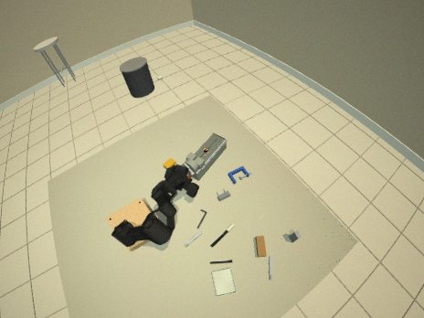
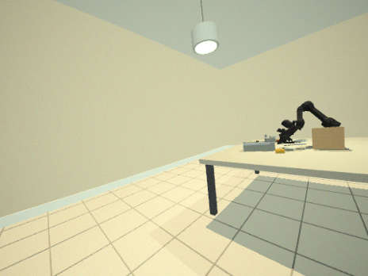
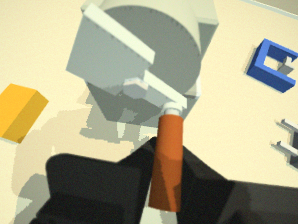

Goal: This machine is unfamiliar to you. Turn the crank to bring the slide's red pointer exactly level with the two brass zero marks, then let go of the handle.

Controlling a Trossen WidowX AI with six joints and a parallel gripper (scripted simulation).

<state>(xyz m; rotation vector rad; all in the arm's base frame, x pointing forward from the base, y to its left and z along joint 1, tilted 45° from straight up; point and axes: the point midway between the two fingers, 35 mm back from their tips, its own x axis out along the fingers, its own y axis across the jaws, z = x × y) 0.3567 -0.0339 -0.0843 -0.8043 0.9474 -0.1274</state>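
Right now the orange block is 17 cm to the left of my gripper tip, 3 cm below it and 3 cm behind it. From my gripper tip the other things lie so: red pointer 15 cm ahead, 6 cm to the left, 4 cm above; grey clamp 16 cm to the right, 7 cm ahead, 3 cm below; brown crank handle 3 cm above, 2 cm behind.
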